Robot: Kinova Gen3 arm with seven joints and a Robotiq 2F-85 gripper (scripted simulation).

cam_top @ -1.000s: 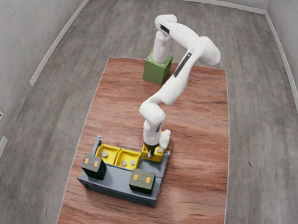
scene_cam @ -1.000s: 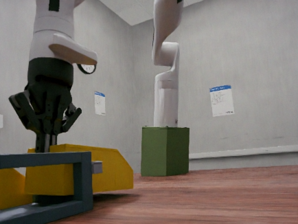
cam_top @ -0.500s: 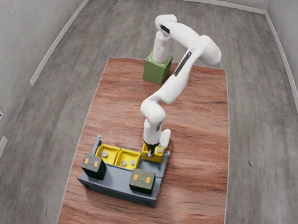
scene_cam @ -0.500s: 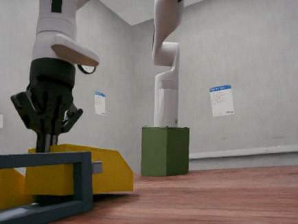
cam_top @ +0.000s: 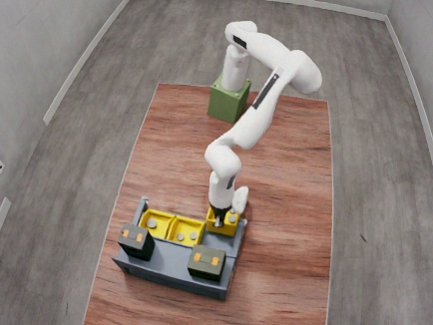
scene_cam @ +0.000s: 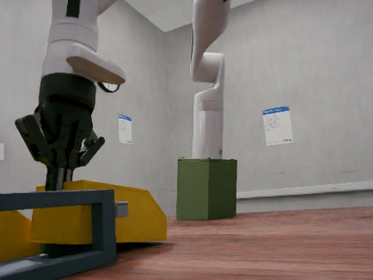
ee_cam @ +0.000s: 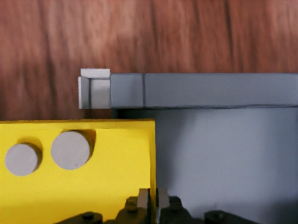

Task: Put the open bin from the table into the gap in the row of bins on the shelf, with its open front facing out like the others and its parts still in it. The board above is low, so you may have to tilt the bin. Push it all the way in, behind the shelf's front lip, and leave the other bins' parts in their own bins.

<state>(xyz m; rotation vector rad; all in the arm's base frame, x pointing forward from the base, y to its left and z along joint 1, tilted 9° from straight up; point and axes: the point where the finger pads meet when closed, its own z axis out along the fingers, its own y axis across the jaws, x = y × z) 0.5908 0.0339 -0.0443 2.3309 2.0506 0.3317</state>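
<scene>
Now: the grey disc part 7 cm below my hand, 5 cm behind it and 3 cm to the left of it. Also, from my hand: grey shelf (12 cm to the right, 9 cm ahead, 3 cm below).
</scene>
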